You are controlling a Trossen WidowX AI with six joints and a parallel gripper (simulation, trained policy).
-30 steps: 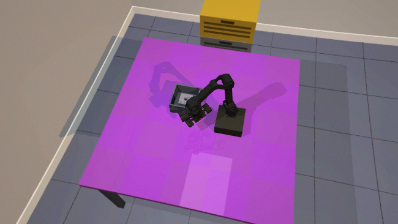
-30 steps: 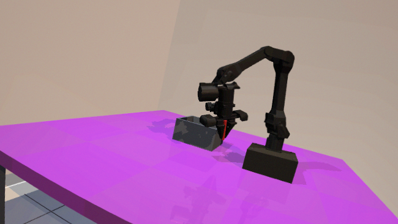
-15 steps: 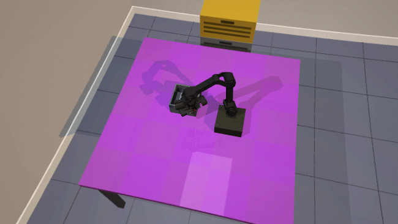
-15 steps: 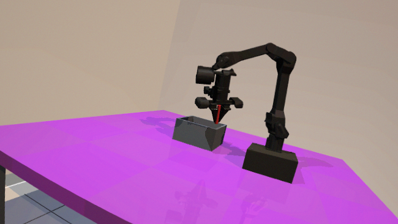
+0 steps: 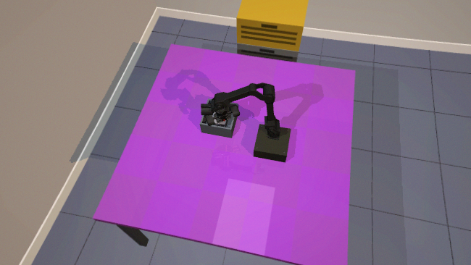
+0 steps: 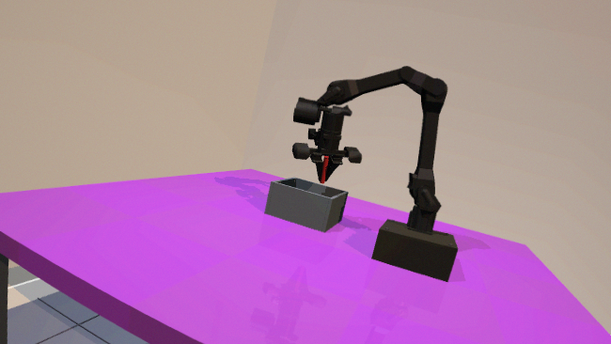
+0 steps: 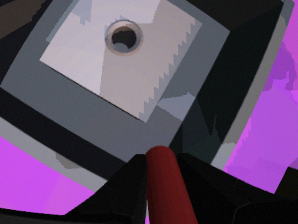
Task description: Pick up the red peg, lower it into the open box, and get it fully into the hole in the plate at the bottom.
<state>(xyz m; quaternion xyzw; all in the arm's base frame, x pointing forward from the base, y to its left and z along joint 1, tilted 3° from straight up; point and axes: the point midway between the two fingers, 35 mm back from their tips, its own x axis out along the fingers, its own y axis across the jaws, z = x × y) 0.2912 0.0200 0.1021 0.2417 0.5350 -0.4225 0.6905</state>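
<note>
Right now my gripper tip is 10 mm to the right of the red peg and 30 mm below it. The rest, counted from my gripper tip: grey box: 50 mm ahead, 60 mm to the right, 110 mm below; plate: 50 mm ahead, 60 mm to the right, 90 mm below.
</note>
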